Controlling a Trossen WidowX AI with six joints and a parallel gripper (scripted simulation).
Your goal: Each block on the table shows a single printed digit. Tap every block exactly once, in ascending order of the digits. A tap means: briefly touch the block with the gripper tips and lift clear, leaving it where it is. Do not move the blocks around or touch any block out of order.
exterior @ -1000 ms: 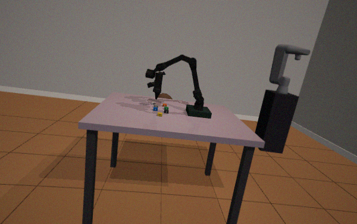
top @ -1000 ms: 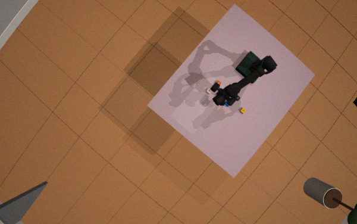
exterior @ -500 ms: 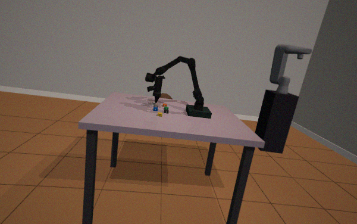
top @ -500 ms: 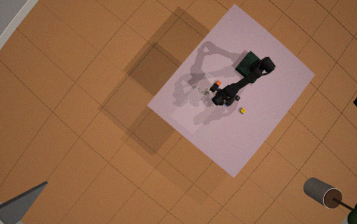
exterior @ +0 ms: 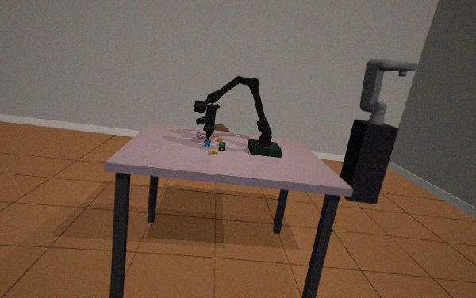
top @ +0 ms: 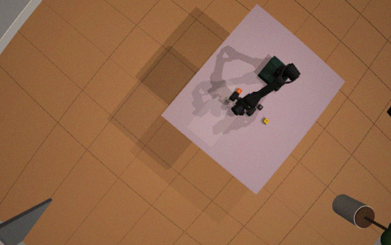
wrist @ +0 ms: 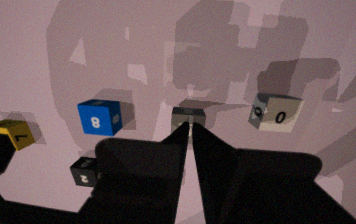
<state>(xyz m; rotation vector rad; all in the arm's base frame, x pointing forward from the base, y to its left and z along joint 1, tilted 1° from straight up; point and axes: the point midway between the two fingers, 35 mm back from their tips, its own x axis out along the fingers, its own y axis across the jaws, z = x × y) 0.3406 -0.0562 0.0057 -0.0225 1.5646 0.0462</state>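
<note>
The grey block lies 1 cm below my gripper tip. From my gripper tip the other things lie so: green block (9 cm behind, 3 cm to the left, 1 cm below); blue block (1 cm behind, 9 cm to the left, 1 cm below); white block (2 cm ahead, 8 cm to the right, 1 cm below).
</note>
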